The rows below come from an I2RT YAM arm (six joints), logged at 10 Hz.
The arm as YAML. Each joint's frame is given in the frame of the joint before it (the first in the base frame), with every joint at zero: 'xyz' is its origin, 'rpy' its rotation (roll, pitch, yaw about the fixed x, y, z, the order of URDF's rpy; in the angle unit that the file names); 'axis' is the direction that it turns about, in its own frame. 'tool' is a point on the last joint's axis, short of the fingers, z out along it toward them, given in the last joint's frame.
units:
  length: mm
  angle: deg
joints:
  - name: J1
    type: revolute
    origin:
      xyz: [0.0, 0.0, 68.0]
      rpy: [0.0, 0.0, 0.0]
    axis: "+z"
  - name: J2
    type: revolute
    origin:
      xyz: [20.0, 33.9, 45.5]
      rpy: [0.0, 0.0, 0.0]
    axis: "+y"
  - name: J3
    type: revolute
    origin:
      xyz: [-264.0, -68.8, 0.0]
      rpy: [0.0, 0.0, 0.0]
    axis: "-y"
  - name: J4
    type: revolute
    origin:
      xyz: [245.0, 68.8, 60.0]
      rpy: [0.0, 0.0, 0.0]
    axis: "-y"
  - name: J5
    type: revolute
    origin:
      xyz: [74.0, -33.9, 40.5]
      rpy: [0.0, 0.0, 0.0]
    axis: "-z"
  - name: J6
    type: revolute
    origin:
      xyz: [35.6, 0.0, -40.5]
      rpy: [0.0, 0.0, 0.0]
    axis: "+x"
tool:
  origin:
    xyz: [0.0, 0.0, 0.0]
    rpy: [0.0, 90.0, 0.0]
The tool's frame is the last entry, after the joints.
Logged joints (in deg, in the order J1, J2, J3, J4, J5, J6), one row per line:
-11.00, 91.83, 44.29, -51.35, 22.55, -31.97
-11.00, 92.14, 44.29, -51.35, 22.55, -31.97
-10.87, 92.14, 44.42, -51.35, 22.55, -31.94
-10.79, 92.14, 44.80, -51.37, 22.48, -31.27
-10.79, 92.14, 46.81, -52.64, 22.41, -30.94
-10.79, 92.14, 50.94, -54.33, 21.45, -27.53
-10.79, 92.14, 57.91, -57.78, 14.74, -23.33
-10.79, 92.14, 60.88, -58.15, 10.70, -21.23
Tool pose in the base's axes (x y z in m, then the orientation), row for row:
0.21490, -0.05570, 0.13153, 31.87, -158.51, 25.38
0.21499, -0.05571, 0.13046, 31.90, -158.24, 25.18
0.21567, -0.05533, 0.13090, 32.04, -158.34, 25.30
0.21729, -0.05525, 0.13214, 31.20, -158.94, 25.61
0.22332, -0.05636, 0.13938, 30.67, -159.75, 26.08
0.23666, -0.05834, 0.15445, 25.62, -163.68, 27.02
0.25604, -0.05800, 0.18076, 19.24, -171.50, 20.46
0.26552, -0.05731, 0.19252, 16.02, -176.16, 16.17
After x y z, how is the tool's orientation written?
As a rotation vector, in degrees.
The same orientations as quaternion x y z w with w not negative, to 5 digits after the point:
0.19275, -0.95869, 0.15350, 0.14209
0.19320, -0.95839, 0.15250, 0.14457
0.19392, -0.95833, 0.15313, 0.14334
0.18841, -0.95978, 0.15465, 0.13930
0.18452, -0.96110, 0.15690, 0.13273
0.15177, -0.96962, 0.16006, 0.10573
0.11055, -0.98540, 0.11756, 0.05421
0.09017, -0.99154, 0.09102, 0.02073

